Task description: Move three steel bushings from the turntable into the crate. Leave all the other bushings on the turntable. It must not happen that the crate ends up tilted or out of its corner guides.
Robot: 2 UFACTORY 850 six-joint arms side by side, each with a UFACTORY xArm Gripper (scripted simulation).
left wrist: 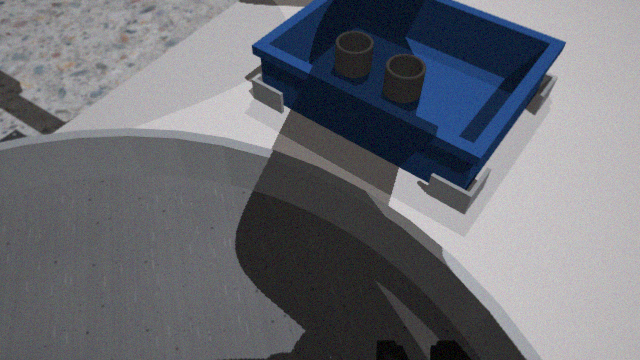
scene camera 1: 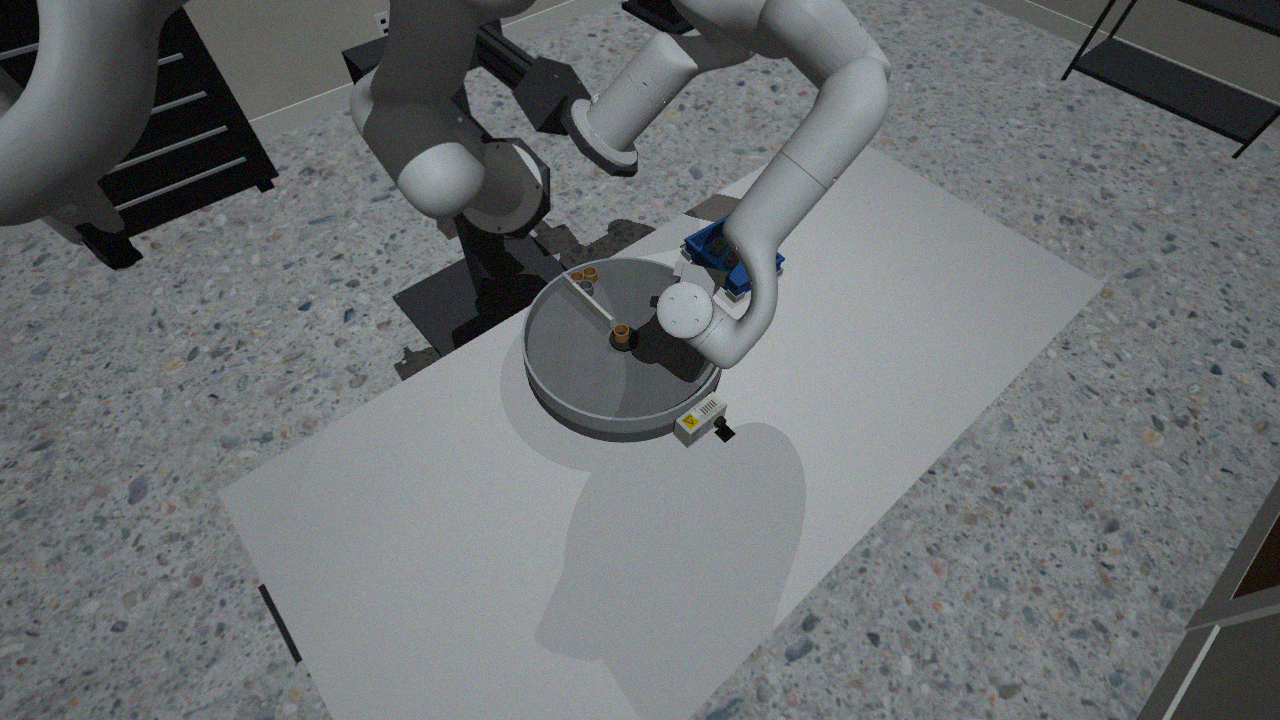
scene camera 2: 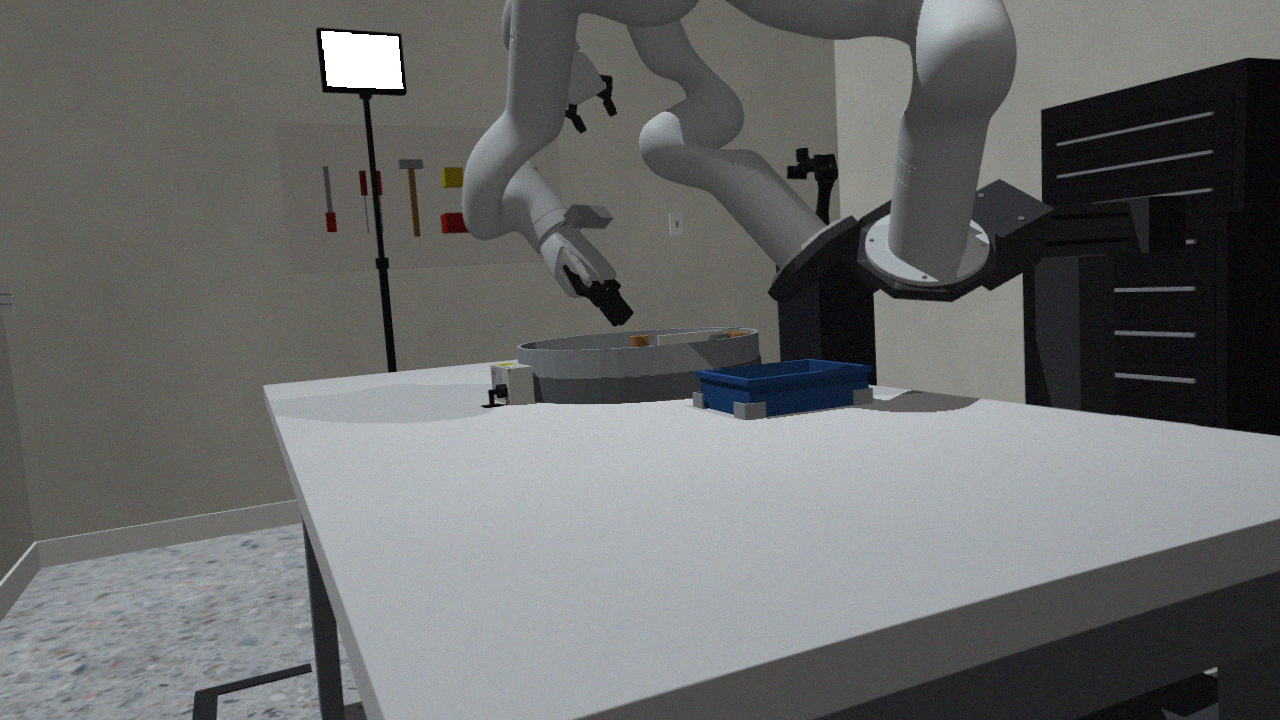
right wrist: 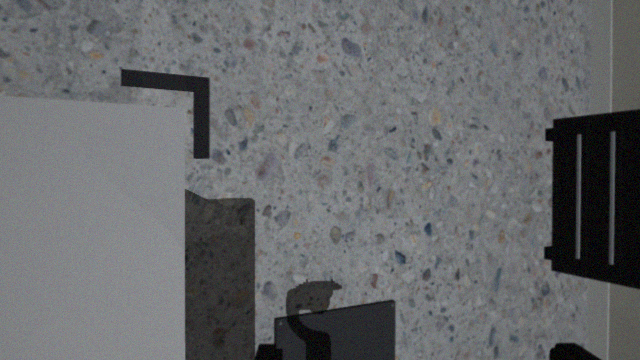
Labels:
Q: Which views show the blue crate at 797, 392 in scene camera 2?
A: The left wrist view, scene camera 1 and scene camera 2 only.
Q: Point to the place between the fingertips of my right gripper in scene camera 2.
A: At 598, 123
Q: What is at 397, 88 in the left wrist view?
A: A steel bushing.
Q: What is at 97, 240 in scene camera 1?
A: My right gripper.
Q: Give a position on a blue crate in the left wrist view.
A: At 473, 63

